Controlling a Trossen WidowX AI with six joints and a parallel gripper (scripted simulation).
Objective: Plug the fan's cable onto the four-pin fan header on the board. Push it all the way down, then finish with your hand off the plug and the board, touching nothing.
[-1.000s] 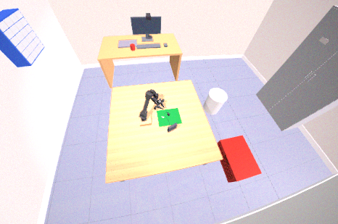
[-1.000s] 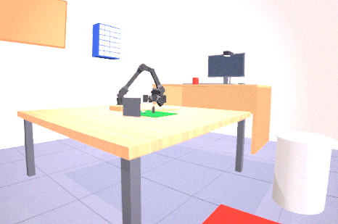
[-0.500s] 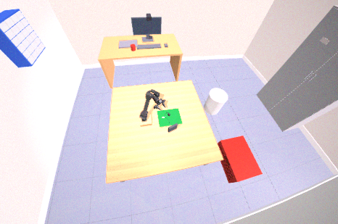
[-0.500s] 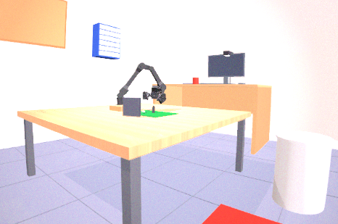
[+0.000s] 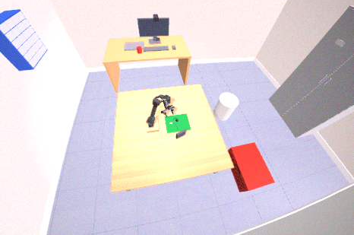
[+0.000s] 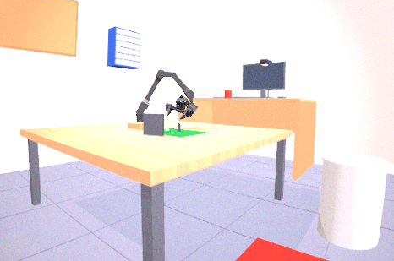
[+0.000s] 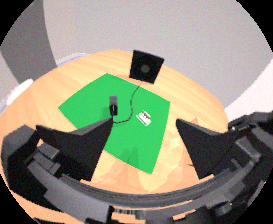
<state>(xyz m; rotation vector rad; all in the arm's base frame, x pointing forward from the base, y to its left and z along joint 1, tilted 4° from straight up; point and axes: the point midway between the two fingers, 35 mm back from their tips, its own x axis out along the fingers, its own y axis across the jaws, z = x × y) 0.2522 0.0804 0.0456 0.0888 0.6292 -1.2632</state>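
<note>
My gripper tip is 80 mm short of the small dark plug, 40 mm to the left of it and 60 mm above it. Round my gripper tip: green board 80 mm ahead, 70 mm to the right, 100 mm below; dark fan 60 mm ahead, 240 mm to the right, 30 mm below.
</note>
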